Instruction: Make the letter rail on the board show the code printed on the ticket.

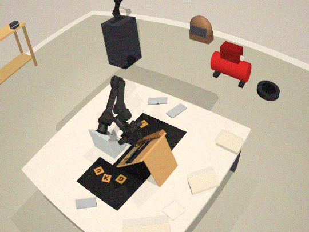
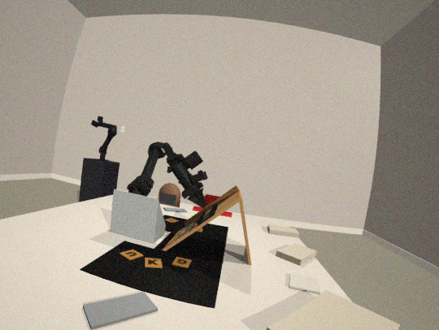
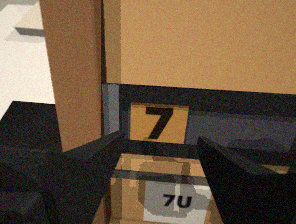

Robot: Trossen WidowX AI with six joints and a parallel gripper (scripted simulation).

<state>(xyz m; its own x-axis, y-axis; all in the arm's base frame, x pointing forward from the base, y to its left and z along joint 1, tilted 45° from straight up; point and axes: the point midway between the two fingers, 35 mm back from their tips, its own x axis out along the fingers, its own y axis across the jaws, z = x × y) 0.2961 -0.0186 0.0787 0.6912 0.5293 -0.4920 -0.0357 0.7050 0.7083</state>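
The 7 tile lies 2 cm ahead of my gripper tip and 2 cm below it. Round my gripper tip: white ticket 5 cm behind, 3 cm to the right, 10 cm below; then black mat 12 cm behind, 4 cm to the right, 17 cm below; then g tile 2 cm behind, 21 cm to the right, 17 cm below.
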